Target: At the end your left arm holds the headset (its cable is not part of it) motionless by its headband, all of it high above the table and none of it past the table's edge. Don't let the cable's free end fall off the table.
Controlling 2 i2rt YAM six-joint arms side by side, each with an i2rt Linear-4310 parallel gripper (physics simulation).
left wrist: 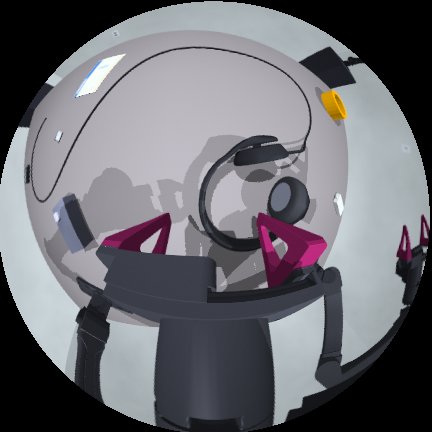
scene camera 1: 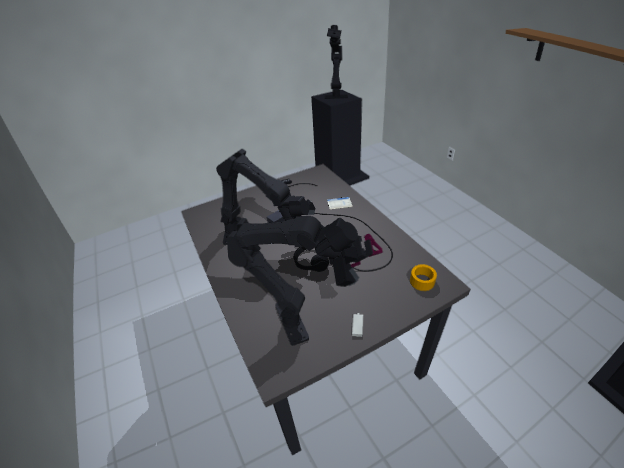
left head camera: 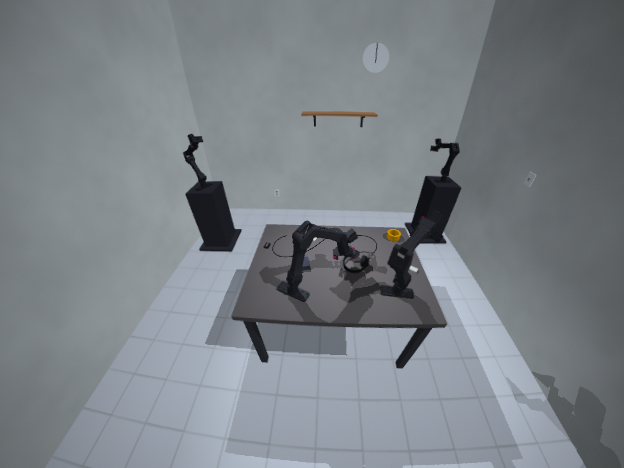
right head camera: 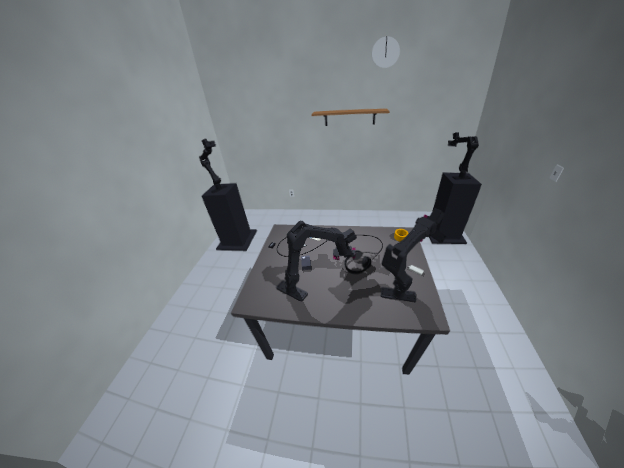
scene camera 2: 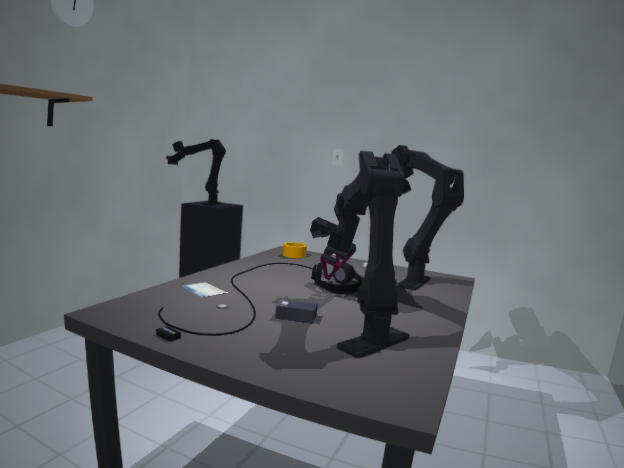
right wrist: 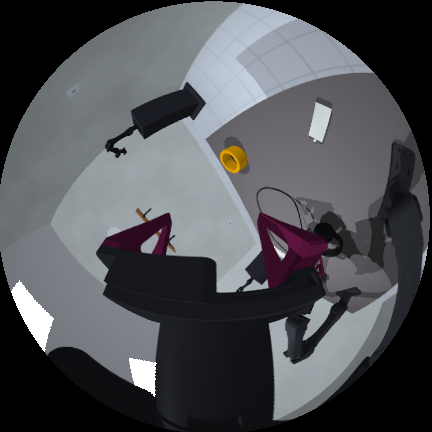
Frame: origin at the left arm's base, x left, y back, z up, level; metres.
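Where they show: left gripper, fingertip midpoint: [left wrist: 213,217] [left head camera: 345,258] [right head camera: 346,258] [scene camera 2: 332,272] [right wrist: 318,260]; right gripper, fingertip midpoint: [scene camera 1: 370,256] [left head camera: 416,228] [right wrist: 213,217]; left arm's base at its link origin: [left wrist: 103,295] [scene camera 1: 232,230] [left head camera: 293,291] [right head camera: 291,291] [scene camera 2: 374,343] [right wrist: 347,292]; right arm's base at its link origin: [scene camera 1: 291,321] [left head camera: 396,292] [right head camera: 398,294] [scene camera 2: 414,282].
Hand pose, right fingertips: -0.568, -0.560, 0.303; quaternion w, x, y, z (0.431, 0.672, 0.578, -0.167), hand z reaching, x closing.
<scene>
Each offset is from my right fingertips to the top centre of the thing, as dx, dy, dz. "pt": to the spot under its first point. Level surfaces: height alone.
The black headset [left head camera: 355,271] [right head camera: 356,272] [scene camera 2: 337,288] [left wrist: 203,195] lies on the table @[dz -0.303] [scene camera 2: 383,387], its headband curving toward the robot side, ear cups up. Its thin black cable [scene camera 2: 254,312] [left wrist: 197,47] [scene camera 1: 391,251] loops over the table; the free end @[pt +0.912, +0.120, -0.299] [scene camera 2: 161,308] [left wrist: 46,119] rests on the table near the small black box. My left gripper [left wrist: 213,217] [scene camera 2: 332,269] is open and empty, pointing down low above the headset; in the left wrist view part of the headband shows between the fingers and one fingertip overlaps an ear cup. My right gripper [right wrist: 213,217] [scene camera 1: 366,253] is open and empty, raised away from the headset.
An orange ring @[+0.133, -0.257, -0.255] [scene camera 2: 294,251] [right wrist: 225,161] stands near the far right corner. A white box @[-0.044, +0.038, -0.287] [scene camera 1: 357,326] lies near the right edge. A dark grey box @[+0.618, +0.328, -0.262] [scene camera 2: 296,312] [left wrist: 75,225], a small black box @[+0.969, +0.286, -0.288] [scene camera 2: 168,333], a card @[+0.721, +0.009, -0.301] [scene camera 2: 201,289] and a small pale piece @[+0.750, +0.167, -0.301] [scene camera 2: 222,306] lie on the left half.
</scene>
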